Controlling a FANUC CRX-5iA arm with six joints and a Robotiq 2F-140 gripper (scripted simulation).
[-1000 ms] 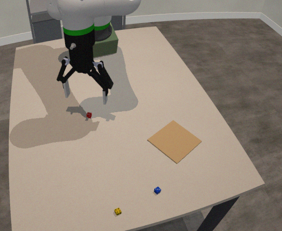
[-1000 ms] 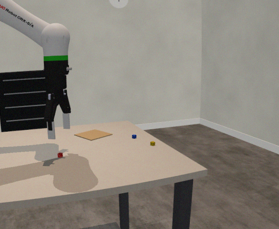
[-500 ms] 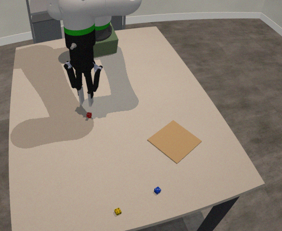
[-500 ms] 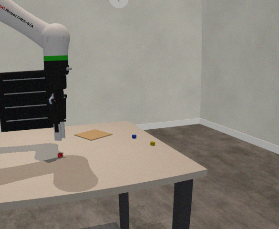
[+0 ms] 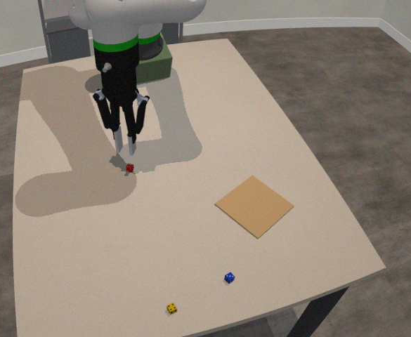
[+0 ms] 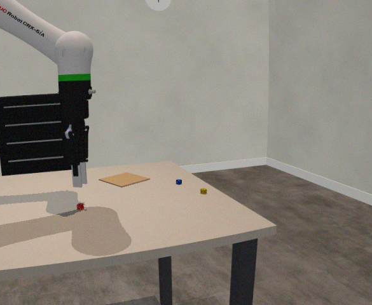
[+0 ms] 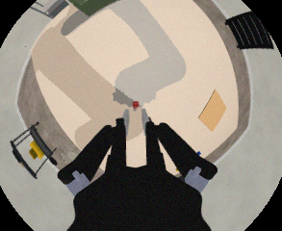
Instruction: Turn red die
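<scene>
My gripper is now 10 mm to the right of the red die and 100 mm above it. From my hand the other things lie so: tan mat 230 mm ahead, 240 mm to the left, 110 mm below; blue die 380 mm ahead, 80 mm to the left, 100 mm below; yellow die 400 mm ahead, 60 mm to the right, 100 mm below.
</scene>
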